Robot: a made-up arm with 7 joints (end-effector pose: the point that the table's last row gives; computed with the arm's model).
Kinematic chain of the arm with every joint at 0, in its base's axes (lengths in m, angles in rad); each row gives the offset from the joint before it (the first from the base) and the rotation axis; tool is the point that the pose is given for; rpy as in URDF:
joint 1: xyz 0 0 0.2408 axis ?
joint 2: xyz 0 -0.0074 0.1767 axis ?
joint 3: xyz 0 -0.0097 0.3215 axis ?
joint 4: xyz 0 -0.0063 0.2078 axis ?
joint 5: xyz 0 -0.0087 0.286 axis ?
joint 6: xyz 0 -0.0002 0.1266 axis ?
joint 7: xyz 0 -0.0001 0.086 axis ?
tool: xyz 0 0 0 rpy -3.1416 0 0
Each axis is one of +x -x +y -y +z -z.
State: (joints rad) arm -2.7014 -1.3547 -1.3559 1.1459 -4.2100 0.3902 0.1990
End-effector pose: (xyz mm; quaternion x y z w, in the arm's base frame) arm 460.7 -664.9 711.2 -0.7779 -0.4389 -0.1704 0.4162
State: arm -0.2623 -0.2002 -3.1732 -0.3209 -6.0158 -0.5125 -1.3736
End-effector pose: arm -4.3 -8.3 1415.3 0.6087 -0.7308 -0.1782 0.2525
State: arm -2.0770 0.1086 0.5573 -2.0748 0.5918 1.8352 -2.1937
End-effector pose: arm 35.2 -329.3 854.2 0.3670 -0.8941 -0.1454 0.2115
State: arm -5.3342 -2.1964 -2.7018 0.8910 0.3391 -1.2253 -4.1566
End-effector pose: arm -236.4 498.4 -310.6 0.5363 0.0441 0.7124 0.4504
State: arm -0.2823 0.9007 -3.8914 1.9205 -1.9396 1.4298 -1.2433
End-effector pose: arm 253.6 -283.9 874.0 -0.4275 -0.4824 -0.0236 0.7642
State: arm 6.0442 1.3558 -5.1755 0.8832 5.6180 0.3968 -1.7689
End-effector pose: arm 904.7 -160.2 414.9 -0.4690 -0.1245 0.4736 0.7350
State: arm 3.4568 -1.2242 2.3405 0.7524 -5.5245 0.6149 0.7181
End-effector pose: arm 932.0 -53.1 442.3 0.3570 -0.0921 -0.8316 0.4153
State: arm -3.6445 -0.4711 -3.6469 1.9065 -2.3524 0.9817 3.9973
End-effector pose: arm 335.0 489.0 624.9 0.7543 0.1350 -0.1119 0.6327
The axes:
joint 1: -z
joint 2: +y
joint 3: -z
joint 4: +y
joint 5: -z
joint 6: +y
joint 7: -z

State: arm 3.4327 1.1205 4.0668 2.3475 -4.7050 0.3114 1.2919
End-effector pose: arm -166.3 -252.7 658.7 -0.0152 -0.6550 -0.6712 0.3467
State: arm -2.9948 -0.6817 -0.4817 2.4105 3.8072 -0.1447 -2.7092
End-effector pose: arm -150.9 -92.5 723.6 0.3813 0.4616 0.5406 0.5910
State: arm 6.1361 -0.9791 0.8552 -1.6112 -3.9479 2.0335 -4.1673
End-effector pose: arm -574.0 134.6 428.0 -0.5073 -0.0329 0.4544 0.7315
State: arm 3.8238 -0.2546 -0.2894 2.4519 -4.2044 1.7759 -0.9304
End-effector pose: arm -160.6 157.5 734.9 0.8842 0.0181 -0.1277 0.4490
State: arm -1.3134 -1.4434 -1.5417 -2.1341 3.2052 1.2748 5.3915
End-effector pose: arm 275.0 -304.4 446.2 0.2938 -0.5711 0.6867 0.3405
